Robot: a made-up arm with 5 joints.
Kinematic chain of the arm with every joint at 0, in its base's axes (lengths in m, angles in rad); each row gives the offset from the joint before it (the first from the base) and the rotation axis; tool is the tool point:
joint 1: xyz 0 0 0.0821 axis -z
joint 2: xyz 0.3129 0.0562 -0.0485 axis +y
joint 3: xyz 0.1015 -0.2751 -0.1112 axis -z
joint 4: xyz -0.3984 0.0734 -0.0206 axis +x
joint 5: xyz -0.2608 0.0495 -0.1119 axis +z
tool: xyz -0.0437 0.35 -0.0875
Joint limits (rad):
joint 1: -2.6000..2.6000
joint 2: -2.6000..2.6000
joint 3: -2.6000..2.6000
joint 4: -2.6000..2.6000
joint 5: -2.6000..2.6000
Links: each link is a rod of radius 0.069 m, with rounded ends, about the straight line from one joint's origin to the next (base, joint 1, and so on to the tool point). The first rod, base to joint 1, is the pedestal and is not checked.
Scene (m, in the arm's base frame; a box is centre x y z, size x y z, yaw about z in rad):
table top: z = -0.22
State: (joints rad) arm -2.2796 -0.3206 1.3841 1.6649 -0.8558
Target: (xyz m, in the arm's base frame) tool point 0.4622 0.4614 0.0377
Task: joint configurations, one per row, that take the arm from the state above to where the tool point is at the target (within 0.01 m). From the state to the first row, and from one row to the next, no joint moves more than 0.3 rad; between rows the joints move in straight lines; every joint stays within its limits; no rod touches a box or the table.
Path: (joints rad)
1: -2.0009 -0.2541 1.4032 1.6743 -0.9556
2: -1.7223 -0.1875 1.4223 1.6836 -1.0554
3: -1.4436 -0.1210 1.4415 1.6930 -1.1552
4: -1.1650 -0.0544 1.4606 1.7024 -1.2550
5: -0.8863 0.0121 1.4797 1.7117 -1.3549
6: -0.6076 0.0786 1.4988 1.7211 -1.4547

